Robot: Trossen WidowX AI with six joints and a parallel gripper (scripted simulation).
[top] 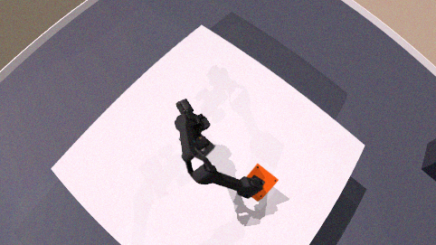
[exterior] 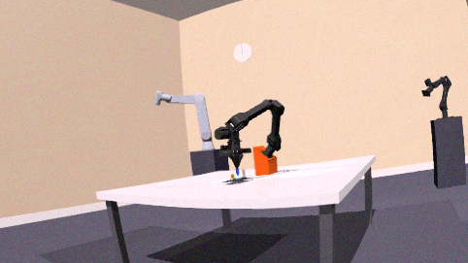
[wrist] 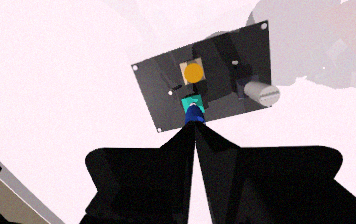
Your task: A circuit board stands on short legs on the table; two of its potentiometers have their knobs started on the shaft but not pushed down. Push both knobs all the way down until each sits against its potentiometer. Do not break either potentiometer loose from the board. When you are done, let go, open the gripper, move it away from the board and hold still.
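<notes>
Right now the blue knob is 1 cm below my gripper tip.
</notes>
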